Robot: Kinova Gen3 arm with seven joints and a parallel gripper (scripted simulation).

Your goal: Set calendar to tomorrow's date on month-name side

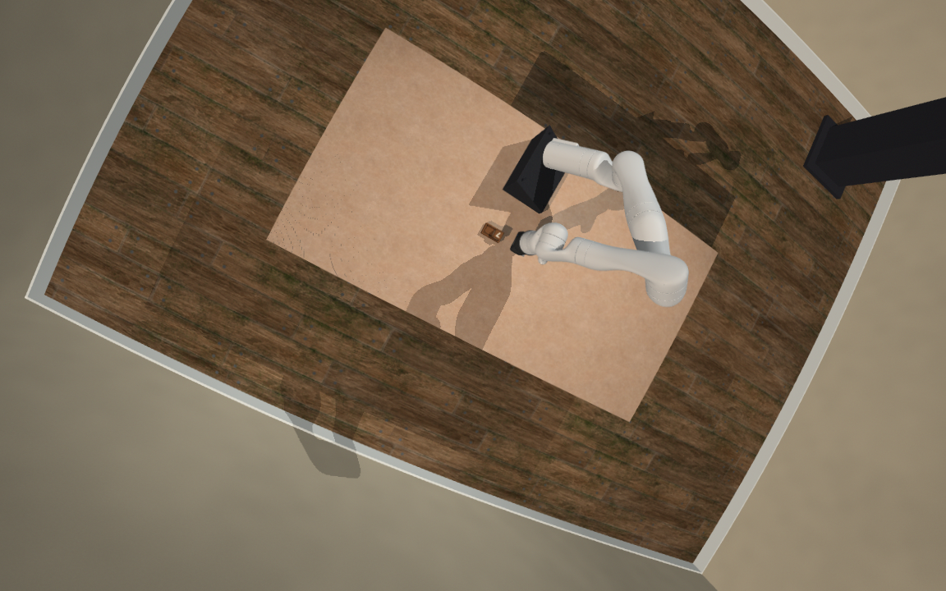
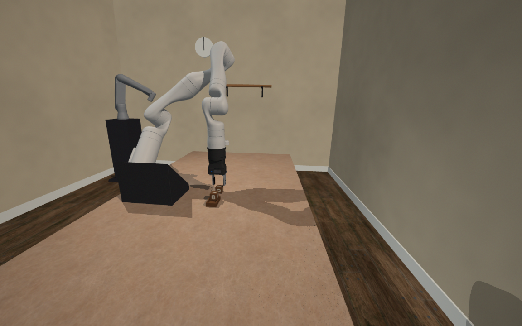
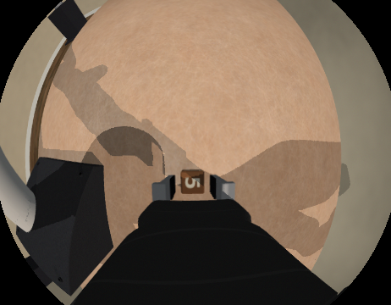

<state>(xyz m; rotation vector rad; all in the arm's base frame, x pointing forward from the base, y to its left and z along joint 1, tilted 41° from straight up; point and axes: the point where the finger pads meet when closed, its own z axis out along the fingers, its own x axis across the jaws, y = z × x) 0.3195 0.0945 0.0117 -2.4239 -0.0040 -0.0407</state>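
Now: hand 40 mm above the brown cube. Also, from my hand: dark wooden tray: 110 mm to the right, 50 mm below.
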